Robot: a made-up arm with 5 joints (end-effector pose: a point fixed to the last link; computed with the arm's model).
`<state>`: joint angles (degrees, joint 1 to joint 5).
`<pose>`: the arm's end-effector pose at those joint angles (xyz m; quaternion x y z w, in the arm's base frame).
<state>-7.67 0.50 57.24 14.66 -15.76</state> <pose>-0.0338 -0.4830 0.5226 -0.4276 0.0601 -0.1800 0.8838</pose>
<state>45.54 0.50 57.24 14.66 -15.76</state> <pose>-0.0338 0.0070 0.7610 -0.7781 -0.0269 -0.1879 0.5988</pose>
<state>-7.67 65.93 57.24 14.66 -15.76</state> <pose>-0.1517 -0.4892 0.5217 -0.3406 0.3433 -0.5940 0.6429</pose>
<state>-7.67 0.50 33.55 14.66 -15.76</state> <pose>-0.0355 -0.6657 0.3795 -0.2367 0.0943 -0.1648 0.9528</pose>
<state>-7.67 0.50 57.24 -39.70 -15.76</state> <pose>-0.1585 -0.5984 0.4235 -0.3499 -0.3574 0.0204 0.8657</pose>
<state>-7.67 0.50 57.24 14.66 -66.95</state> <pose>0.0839 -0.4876 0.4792 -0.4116 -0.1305 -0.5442 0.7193</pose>
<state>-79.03 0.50 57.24 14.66 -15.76</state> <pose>-0.0338 -0.5049 -0.1868 0.1682 0.1538 -0.1112 0.9673</pose>
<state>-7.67 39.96 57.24 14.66 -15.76</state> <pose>-0.1047 -0.5032 0.5199 -0.3905 0.2395 -0.4459 0.7690</pose>
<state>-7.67 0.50 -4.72 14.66 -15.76</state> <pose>-0.0370 -0.7982 0.0334 0.0892 0.1405 -0.1258 0.9780</pose>
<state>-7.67 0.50 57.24 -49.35 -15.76</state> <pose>-0.1631 -0.6257 0.4002 -0.3272 -0.4258 0.0568 0.8417</pose>
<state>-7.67 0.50 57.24 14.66 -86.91</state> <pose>0.1290 -0.5090 0.4855 -0.3827 -0.1999 -0.6606 0.6141</pose>
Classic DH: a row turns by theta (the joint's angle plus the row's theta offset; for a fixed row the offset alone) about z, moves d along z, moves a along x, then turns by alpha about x. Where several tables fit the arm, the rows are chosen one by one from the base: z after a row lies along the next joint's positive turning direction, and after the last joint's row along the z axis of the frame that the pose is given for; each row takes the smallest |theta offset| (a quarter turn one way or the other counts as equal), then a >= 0, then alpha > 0; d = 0 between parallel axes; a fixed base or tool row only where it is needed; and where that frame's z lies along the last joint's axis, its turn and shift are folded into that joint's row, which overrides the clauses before.
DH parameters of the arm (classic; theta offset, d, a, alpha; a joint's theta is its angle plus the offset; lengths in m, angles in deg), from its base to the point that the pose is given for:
base (fixed): -90 0.1526 0 90
joint 1: 0 0.0976 0.3406 90
joint 2: 0 0.1048 -0.0917 -90
joint 3: -90 -0.1518 0.0581 90
joint 4: 90 -0.6597 0.0414 -90
joint 5: -34.53 0 0.1452 0
tool (fixed): -145.47 0.1684 0 0

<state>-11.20 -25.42 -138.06 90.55 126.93</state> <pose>-0.1114 0.5482 -0.3755 -0.5527 0.3857 -0.3672 0.6410</pose>
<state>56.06 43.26 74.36 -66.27 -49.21</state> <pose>-0.1767 0.0988 0.6863 -0.7551 -0.5261 -0.0069 0.3911</pose>
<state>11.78 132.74 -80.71 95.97 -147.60</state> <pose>-0.1889 -0.8233 -0.4827 -0.3632 -0.5428 0.7558 0.0465</pose>
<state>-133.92 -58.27 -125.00 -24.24 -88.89</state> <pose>-0.2988 0.4931 0.5196 -0.4878 -0.5898 -0.6233 0.1600</pose>
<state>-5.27 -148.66 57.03 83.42 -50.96</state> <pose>-0.2729 -0.0572 0.4834 -0.4840 -0.4634 0.2639 0.6938</pose>
